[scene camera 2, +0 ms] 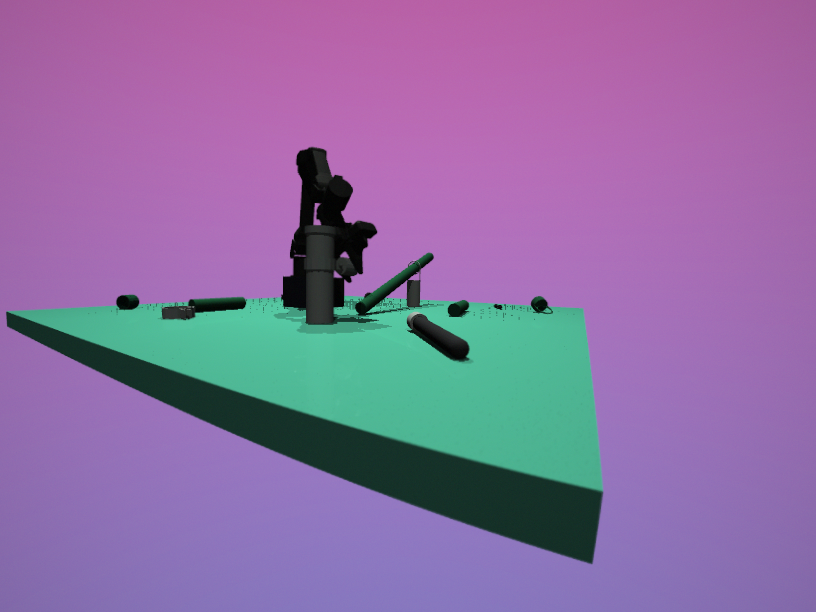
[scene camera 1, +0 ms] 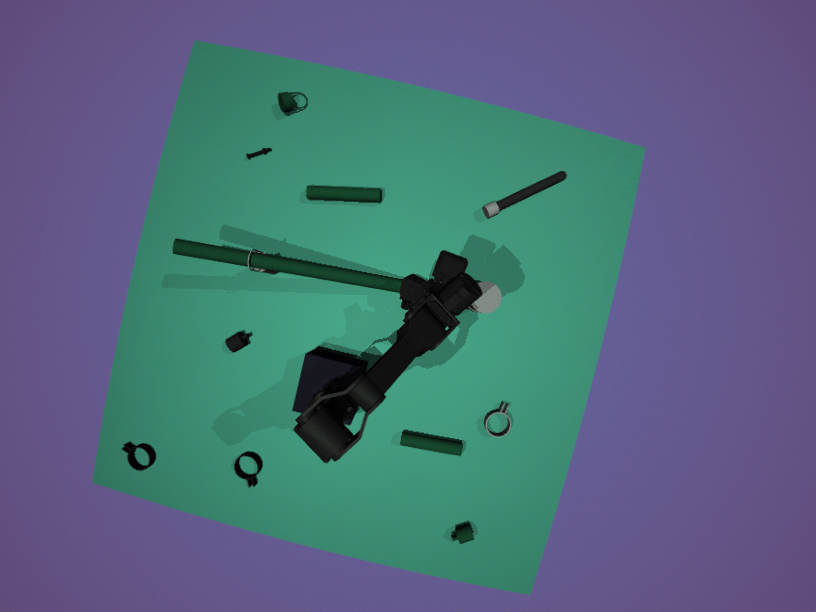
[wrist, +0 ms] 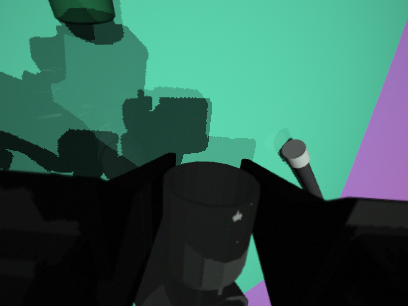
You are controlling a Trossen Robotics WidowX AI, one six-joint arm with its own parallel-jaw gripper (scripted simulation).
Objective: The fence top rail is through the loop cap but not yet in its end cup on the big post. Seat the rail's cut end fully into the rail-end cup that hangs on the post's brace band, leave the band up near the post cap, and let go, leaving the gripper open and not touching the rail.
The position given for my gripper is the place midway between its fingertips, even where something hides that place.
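Dark green top rail point(scene camera 1: 256, 260), also point(scene camera 2: 362, 307). Grey rail-end cup point(wrist: 209, 208). My gripper point(scene camera 1: 443, 277), point(scene camera 2: 355, 278), point(wrist: 208, 163).
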